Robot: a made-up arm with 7 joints. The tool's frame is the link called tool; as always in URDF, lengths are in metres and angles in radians. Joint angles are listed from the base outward.
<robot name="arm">
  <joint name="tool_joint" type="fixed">
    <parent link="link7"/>
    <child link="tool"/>
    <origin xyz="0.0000 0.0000 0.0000" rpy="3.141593 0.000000 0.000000"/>
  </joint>
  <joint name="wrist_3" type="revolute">
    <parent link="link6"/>
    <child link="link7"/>
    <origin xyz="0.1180 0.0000 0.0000"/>
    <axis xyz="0 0 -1"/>
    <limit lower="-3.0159" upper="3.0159"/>
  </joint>
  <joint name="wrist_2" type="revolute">
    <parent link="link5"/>
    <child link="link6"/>
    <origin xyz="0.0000 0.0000 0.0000"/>
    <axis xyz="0 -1 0"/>
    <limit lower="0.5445" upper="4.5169"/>
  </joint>
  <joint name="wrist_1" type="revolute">
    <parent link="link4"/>
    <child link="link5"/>
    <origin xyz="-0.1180 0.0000 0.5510"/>
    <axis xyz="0 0 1"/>
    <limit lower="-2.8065" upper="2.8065"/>
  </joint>
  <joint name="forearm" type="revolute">
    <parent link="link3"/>
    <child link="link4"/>
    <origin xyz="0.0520 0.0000 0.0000"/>
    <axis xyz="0 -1 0"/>
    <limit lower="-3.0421" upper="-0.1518"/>
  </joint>
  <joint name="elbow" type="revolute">
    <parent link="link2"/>
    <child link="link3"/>
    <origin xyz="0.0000 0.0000 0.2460"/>
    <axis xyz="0 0 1"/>
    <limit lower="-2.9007" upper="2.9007"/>
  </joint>
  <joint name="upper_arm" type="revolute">
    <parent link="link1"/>
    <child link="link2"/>
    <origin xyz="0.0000 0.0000 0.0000"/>
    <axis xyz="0 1 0"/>
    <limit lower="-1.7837" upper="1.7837"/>
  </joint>
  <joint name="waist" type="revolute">
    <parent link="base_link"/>
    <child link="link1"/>
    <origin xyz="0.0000 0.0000 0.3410"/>
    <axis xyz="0 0 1"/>
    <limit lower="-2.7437" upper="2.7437"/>
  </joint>
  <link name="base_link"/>
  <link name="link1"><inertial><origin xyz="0.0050 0.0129 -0.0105"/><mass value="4.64"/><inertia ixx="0.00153" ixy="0" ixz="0" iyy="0.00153" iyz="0" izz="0.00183"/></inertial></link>
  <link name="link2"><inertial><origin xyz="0.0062 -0.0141 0.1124"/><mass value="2.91"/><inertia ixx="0.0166" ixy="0" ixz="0" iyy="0.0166" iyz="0" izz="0.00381"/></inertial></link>
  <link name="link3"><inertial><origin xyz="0.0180 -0.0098 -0.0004"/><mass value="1.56"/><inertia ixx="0.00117" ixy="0" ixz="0" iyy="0.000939" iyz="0" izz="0.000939"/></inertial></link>
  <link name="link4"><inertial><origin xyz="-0.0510 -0.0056 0.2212"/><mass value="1.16"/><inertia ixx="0.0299" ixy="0" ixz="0.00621" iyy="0.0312" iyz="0" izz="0.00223"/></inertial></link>
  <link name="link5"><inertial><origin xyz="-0.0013 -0.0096 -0.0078"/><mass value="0.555"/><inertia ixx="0.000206" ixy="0" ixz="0" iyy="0.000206" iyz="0" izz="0.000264"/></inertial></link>
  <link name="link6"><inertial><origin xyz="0.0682 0.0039 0.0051"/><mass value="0.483"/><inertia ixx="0.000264" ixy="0" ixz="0" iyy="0.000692" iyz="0" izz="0.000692"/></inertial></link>
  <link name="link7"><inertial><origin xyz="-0.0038 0.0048 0.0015"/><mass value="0.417"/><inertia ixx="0.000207" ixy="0" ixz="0" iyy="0.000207" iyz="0" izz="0.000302"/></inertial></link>
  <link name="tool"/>
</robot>
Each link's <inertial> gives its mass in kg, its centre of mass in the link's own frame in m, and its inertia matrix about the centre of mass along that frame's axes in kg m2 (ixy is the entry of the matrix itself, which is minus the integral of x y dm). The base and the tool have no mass. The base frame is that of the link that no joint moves.
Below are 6 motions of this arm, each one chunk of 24 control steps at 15 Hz.
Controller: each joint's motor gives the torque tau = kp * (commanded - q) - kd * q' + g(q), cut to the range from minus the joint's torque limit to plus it. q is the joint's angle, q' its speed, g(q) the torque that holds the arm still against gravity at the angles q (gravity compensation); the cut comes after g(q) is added. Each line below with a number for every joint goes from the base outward.
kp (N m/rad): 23 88 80 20 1.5 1.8 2.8
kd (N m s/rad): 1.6 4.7 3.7 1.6 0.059 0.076 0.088
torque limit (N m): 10 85 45 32 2 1.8 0.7
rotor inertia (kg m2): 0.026 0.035 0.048 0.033 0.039 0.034 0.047
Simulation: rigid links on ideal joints. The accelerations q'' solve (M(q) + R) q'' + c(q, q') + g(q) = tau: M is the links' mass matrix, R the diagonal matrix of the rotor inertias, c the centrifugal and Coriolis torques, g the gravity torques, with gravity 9.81 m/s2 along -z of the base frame. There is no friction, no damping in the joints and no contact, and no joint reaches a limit. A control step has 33 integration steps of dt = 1/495 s. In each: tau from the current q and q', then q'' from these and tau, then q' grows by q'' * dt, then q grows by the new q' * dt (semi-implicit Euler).
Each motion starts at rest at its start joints. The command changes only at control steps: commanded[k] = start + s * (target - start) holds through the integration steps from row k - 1 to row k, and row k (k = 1, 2, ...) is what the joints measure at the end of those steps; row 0 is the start. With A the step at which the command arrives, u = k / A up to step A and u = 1 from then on. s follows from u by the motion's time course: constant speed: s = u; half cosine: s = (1 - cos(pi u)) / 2; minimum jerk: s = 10 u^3 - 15 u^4 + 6 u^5; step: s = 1 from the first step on.
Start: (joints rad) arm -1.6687 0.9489 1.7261 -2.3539 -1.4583 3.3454 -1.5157
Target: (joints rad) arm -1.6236 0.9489 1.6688 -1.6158 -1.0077 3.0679 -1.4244
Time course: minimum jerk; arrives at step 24
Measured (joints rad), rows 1 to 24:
1: -1.6686 0.9489 1.7261 -2.3538 -1.4583 3.3454 -1.5157
2: -1.6683 0.9488 1.7258 -2.3533 -1.4584 3.3453 -1.5156
3: -1.6670 0.9487 1.7252 -2.3512 -1.4585 3.3448 -1.5153
4: -1.6643 0.9485 1.7239 -2.3463 -1.4587 3.3433 -1.5145
5: -1.6598 0.9481 1.7222 -2.3369 -1.4583 3.3399 -1.5129
6: -1.6536 0.9477 1.7200 -2.3217 -1.4567 3.3332 -1.5101
7: -1.6457 0.9473 1.7175 -2.2993 -1.4527 3.3224 -1.5060
8: -1.6368 0.9470 1.7147 -2.2690 -1.4446 3.3065 -1.5005
9: -1.6274 0.9466 1.7117 -2.2304 -1.4310 3.2851 -1.4938
10: -1.6183 0.9463 1.7085 -2.1841 -1.4101 3.2583 -1.4860
11: -1.6103 0.9460 1.7049 -2.1307 -1.3808 3.2270 -1.4776
12: -1.6039 0.9458 1.7011 -2.0717 -1.3425 3.1924 -1.4691
13: -1.5997 0.9457 1.6972 -2.0088 -1.2954 3.1562 -1.4608
14: -1.5982 0.9458 1.6931 -1.9439 -1.2405 3.1208 -1.4530
15: -1.5996 0.9460 1.6890 -1.8789 -1.1800 3.0882 -1.4461
16: -1.6043 0.9464 1.6850 -1.8160 -1.1166 3.0608 -1.4401
17: -1.6121 0.9471 1.6810 -1.7569 -1.0538 3.0403 -1.4350
18: -1.6227 0.9481 1.6771 -1.7035 -0.9953 3.0282 -1.4309
19: -1.6358 0.9493 1.6735 -1.6569 -0.9443 3.0249 -1.4277
20: -1.6504 0.9508 1.6703 -1.6182 -0.9038 3.0300 -1.4254
21: -1.6656 0.9524 1.6675 -1.5878 -0.8755 3.0422 -1.4239
22: -1.6800 0.9539 1.6653 -1.5660 -0.8603 3.0595 -1.4232
23: -1.6923 0.9552 1.6638 -1.5522 -0.8578 3.0793 -1.4231
24: -1.7012 0.9561 1.6628 -1.5455 -0.8666 3.0987 -1.4237

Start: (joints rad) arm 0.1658 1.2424 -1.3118 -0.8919 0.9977 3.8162 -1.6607
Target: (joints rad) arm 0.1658 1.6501 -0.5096 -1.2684 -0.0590 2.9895 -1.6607
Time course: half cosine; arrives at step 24
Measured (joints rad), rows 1 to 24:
1: 0.1655 1.2421 -1.3100 -0.8918 0.9974 3.8156 -1.6607
2: 0.1647 1.2418 -1.3037 -0.8915 0.9957 3.8125 -1.6608
3: 0.1633 1.2432 -1.2914 -0.8919 0.9908 3.8039 -1.6610
4: 0.1620 1.2481 -1.2725 -0.8941 0.9802 3.7868 -1.6613
5: 0.1610 1.2578 -1.2466 -0.8995 0.9611 3.7594 -1.6616
6: 0.1608 1.2728 -1.2138 -0.9089 0.9311 3.7212 -1.6619
7: 0.1615 1.2927 -1.1749 -0.9228 0.8884 3.6734 -1.6622
8: 0.1627 1.3169 -1.1307 -0.9410 0.8323 3.6178 -1.6623
9: 0.1644 1.3440 -1.0823 -0.9628 0.7634 3.5570 -1.6621
10: 0.1660 1.3730 -1.0310 -0.9877 0.6833 3.4933 -1.6619
11: 0.1673 1.4029 -0.9777 -1.0147 0.5947 3.4288 -1.6615
12: 0.1680 1.4329 -0.9236 -1.0429 0.5009 3.3651 -1.6611
13: 0.1681 1.4627 -0.8696 -1.0719 0.4056 3.3035 -1.6607
14: 0.1677 1.4919 -0.8164 -1.1012 0.3123 3.2449 -1.6605
15: 0.1672 1.5202 -0.7649 -1.1305 0.2243 3.1899 -1.6604
16: 0.1666 1.5473 -0.7159 -1.1596 0.1438 3.1388 -1.6605
17: 0.1663 1.5729 -0.6700 -1.1881 0.0724 3.0922 -1.6606
18: 0.1665 1.5966 -0.6281 -1.2156 0.0107 3.0502 -1.6607
19: 0.1671 1.6178 -0.5908 -1.2417 -0.0415 3.0133 -1.6607
20: 0.1682 1.6363 -0.5590 -1.2657 -0.0849 2.9817 -1.6605
21: 0.1695 1.6516 -0.5330 -1.2869 -0.1201 2.9561 -1.6603
22: 0.1709 1.6632 -0.5136 -1.3045 -0.1480 2.9369 -1.6599
23: 0.1721 1.6711 -0.5010 -1.3180 -0.1686 2.9245 -1.6595
24: 0.1729 1.6750 -0.4955 -1.3269 -0.1818 2.9195 -1.6592

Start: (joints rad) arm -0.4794 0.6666 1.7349 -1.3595 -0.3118 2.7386 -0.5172
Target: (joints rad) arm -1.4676 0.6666 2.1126 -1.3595 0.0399 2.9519 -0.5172
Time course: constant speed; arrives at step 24
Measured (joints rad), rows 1 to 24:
1: -0.4911 0.6677 1.7456 -1.3677 -0.3095 2.7366 -0.5172
2: -0.5154 0.6661 1.7631 -1.3815 -0.3044 2.7333 -0.5173
3: -0.5460 0.6625 1.7818 -1.3938 -0.2977 2.7309 -0.5172
4: -0.5795 0.6594 1.7999 -1.4016 -0.2904 2.7310 -0.5171
5: -0.6156 0.6577 1.8170 -1.4049 -0.2823 2.7346 -0.5169
6: -0.6553 0.6574 1.8329 -1.4045 -0.2727 2.7420 -0.5167
7: -0.6991 0.6582 1.8479 -1.4014 -0.2605 2.7529 -0.5166
8: -0.7467 0.6597 1.8621 -1.3962 -0.2445 2.7668 -0.5165
9: -0.7972 0.6620 1.8757 -1.3893 -0.2238 2.7827 -0.5166
10: -0.8495 0.6647 1.8890 -1.3810 -0.1981 2.7996 -0.5168
11: -0.9026 0.6676 1.9025 -1.3718 -0.1676 2.8167 -0.5171
12: -0.9554 0.6703 1.9162 -1.3623 -0.1336 2.8335 -0.5175
13: -1.0070 0.6727 1.9305 -1.3528 -0.0980 2.8496 -0.5178
14: -1.0568 0.6746 1.9454 -1.3441 -0.0634 2.8652 -0.5180
15: -1.1043 0.6758 1.9608 -1.3367 -0.0323 2.8800 -0.5181
16: -1.1493 0.6764 1.9768 -1.3312 -0.0070 2.8940 -0.5180
17: -1.1917 0.6763 1.9931 -1.3279 0.0112 2.9071 -0.5177
18: -1.2318 0.6758 2.0097 -1.3271 0.0217 2.9188 -0.5174
19: -1.2698 0.6747 2.0265 -1.3286 0.0251 2.9289 -0.5171
20: -1.3062 0.6733 2.0433 -1.3321 0.0231 2.9370 -0.5168
21: -1.3414 0.6716 2.0601 -1.3374 0.0178 2.9430 -0.5167
22: -1.3760 0.6697 2.0770 -1.3437 0.0118 2.9471 -0.5167
23: -1.4105 0.6679 2.0937 -1.3505 0.0074 2.9498 -0.5168
24: -1.4454 0.6661 2.1104 -1.3572 0.0068 2.9516 -0.5170

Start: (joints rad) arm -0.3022 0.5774 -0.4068 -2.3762 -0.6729 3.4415 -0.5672
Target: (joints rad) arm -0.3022 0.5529 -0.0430 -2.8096 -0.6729 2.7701 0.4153
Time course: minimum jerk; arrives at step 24
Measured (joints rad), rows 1 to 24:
1: -0.3023 0.5774 -0.4067 -2.3762 -0.6729 3.4415 -0.5671
2: -0.3030 0.5771 -0.4057 -2.3765 -0.6725 3.4411 -0.5664
3: -0.3047 0.5765 -0.4031 -2.3775 -0.6714 3.4396 -0.5633
4: -0.3075 0.5753 -0.3978 -2.3799 -0.6687 3.4356 -0.5554
5: -0.3109 0.5736 -0.3893 -2.3848 -0.6638 3.4274 -0.5393
6: -0.3143 0.5716 -0.3771 -2.3931 -0.6564 3.4130 -0.5117
7: -0.3171 0.5693 -0.3610 -2.4055 -0.6466 3.3906 -0.4701
8: -0.3186 0.5671 -0.3410 -2.4226 -0.6352 3.3586 -0.4136
9: -0.3183 0.5651 -0.3175 -2.4446 -0.6235 3.3165 -0.3429
10: -0.3161 0.5633 -0.2909 -2.4714 -0.6133 3.2644 -0.2605
11: -0.3121 0.5619 -0.2619 -2.5024 -0.6066 3.2035 -0.1700
12: -0.3067 0.5608 -0.2316 -2.5368 -0.6053 3.1363 -0.0761
13: -0.3005 0.5599 -0.2009 -2.5738 -0.6108 3.0659 0.0167
14: -0.2946 0.5593 -0.1709 -2.6123 -0.6238 2.9957 0.1044
15: -0.2897 0.5590 -0.1428 -2.6515 -0.6438 2.9294 0.1838
16: -0.2867 0.5590 -0.1176 -2.6904 -0.6692 2.8700 0.2528
17: -0.2860 0.5593 -0.0959 -2.7278 -0.6972 2.8198 0.3106
18: -0.2873 0.5598 -0.0782 -2.7628 -0.7246 2.7797 0.3569
19: -0.2900 0.5604 -0.0645 -2.7941 -0.7479 2.7498 0.3923
20: -0.2930 0.5610 -0.0543 -2.8204 -0.7645 2.7295 0.4174
21: -0.2954 0.5614 -0.0474 -2.8407 -0.7728 2.7179 0.4329
22: -0.2968 0.5616 -0.0433 -2.8541 -0.7725 2.7138 0.4399
23: -0.2974 0.5614 -0.0415 -2.8605 -0.7644 2.7162 0.4393
24: -0.2979 0.5608 -0.0413 -2.8601 -0.7498 2.7237 0.4328

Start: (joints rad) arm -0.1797 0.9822 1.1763 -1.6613 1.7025 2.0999 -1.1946
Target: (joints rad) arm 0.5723 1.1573 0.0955 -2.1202 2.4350 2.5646 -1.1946
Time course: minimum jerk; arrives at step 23
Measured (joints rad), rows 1 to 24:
1: -0.1794 0.9821 1.1759 -1.6612 1.7026 2.0998 -1.1946
2: -0.1775 0.9816 1.1733 -1.6601 1.7030 2.0992 -1.1946
3: -0.1716 0.9807 1.1650 -1.6574 1.7044 2.0974 -1.1945
4: -0.1601 0.9800 1.1479 -1.6528 1.7076 2.0943 -1.1944
5: -0.1420 0.9806 1.1195 -1.6479 1.7140 2.0904 -1.1942
6: -0.1172 0.9833 1.0784 -1.6450 1.7249 2.0874 -1.1938
7: -0.0859 0.9887 1.0240 -1.6469 1.7423 2.0883 -1.1934
8: -0.0482 0.9972 0.9572 -1.6562 1.7679 2.0964 -1.1930
9: -0.0044 1.0090 0.8795 -1.6746 1.8034 2.1147 -1.1926
10: 0.0457 1.0241 0.7934 -1.7032 1.8498 2.1450 -1.1923
11: 0.1020 1.0421 0.7022 -1.7425 1.9073 2.1871 -1.1923
12: 0.1643 1.0625 0.6094 -1.7922 1.9754 2.2384 -1.1925
13: 0.2318 1.0847 0.5189 -1.8514 2.0529 2.2947 -1.1930
14: 0.3029 1.1075 0.4341 -1.9181 2.1383 2.3510 -1.1937
15: 0.3750 1.1298 0.3579 -1.9894 2.2297 2.4029 -1.1946
16: 0.4439 1.1501 0.2917 -2.0615 2.3246 2.4480 -1.1956
17: 0.5044 1.1671 0.2355 -2.1296 2.4193 2.4867 -1.1967
18: 0.5507 1.1797 0.1879 -2.1888 2.5078 2.5216 -1.1976
19: 0.5790 1.1875 0.1483 -2.2344 2.5819 2.5560 -1.1982
20: 0.5891 1.1904 0.1171 -2.2626 2.6328 2.5916 -1.1983
21: 0.5849 1.1892 0.0964 -2.2718 2.6537 2.6264 -1.1979
22: 0.5736 1.1850 0.0868 -2.2627 2.6433 2.6551 -1.1969
23: 0.5624 1.1789 0.0860 -2.2386 2.6058 2.6712 -1.1957
24: 0.5567 1.1716 0.0891 -2.2045 2.5494 2.6698 -1.1944

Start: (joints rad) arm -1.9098 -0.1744 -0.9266 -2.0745 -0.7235 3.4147 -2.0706
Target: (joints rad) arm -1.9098 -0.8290 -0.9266 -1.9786 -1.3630 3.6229 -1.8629
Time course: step
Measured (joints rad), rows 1 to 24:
1: -1.8514 -0.4681 -0.9293 -2.2076 -0.7856 3.3414 -2.0439
2: -1.8148 -0.7932 -0.9095 -2.2851 -0.9616 3.2912 -1.9743
3: -1.8043 -0.8875 -0.8872 -2.1953 -1.2146 3.3450 -1.8845
4: -1.8149 -0.8593 -0.8835 -2.0335 -1.4759 3.4613 -1.8003
5: -1.8471 -0.8298 -0.8921 -1.9039 -1.6818 3.5804 -1.7424
6: -1.8956 -0.8311 -0.9034 -1.8394 -1.7988 3.6769 -1.7218
7: -1.9498 -0.8457 -0.9192 -1.8234 -1.8188 3.7485 -1.7387
8: -1.9988 -0.8567 -0.9386 -1.8330 -1.7521 3.7970 -1.7844
9: -2.0332 -0.8605 -0.9546 -1.8540 -1.6202 3.8236 -1.8441
10: -2.0471 -0.8590 -0.9613 -1.8773 -1.4507 3.8288 -1.9016
11: -2.0389 -0.8545 -0.9586 -1.8979 -1.2725 3.8123 -1.9430
12: -2.0123 -0.8481 -0.9498 -1.9146 -1.1137 3.7746 -1.9603
13: -1.9749 -0.8409 -0.9390 -1.9292 -0.9978 3.7186 -1.9520
14: -1.9354 -0.8338 -0.9293 -1.9446 -0.9407 3.6511 -1.9230
15: -1.9011 -0.8273 -0.9222 -1.9621 -0.9485 3.5814 -1.8826
16: -1.8758 -0.8223 -0.9179 -1.9809 -1.0171 3.5197 -1.8419
17: -1.8604 -0.8188 -0.9157 -1.9989 -1.1340 3.4752 -1.8109
18: -1.8534 -0.8170 -0.9151 -2.0138 -1.2802 3.4540 -1.7959
19: -1.8528 -0.8167 -0.9155 -2.0243 -1.4335 3.4584 -1.7989
20: -1.8567 -0.8172 -0.9170 -2.0302 -1.5718 3.4860 -1.8170
21: -1.8638 -0.8184 -0.9194 -2.0319 -1.6763 3.5308 -1.8443
22: -1.8732 -0.8200 -0.9225 -2.0301 -1.7342 3.5840 -1.8730
23: -1.8839 -0.8220 -0.9257 -2.0249 -1.7398 3.6361 -1.8960
24: -1.8949 -0.8242 -0.9282 -2.0168 -1.6954 3.6789 -1.9084

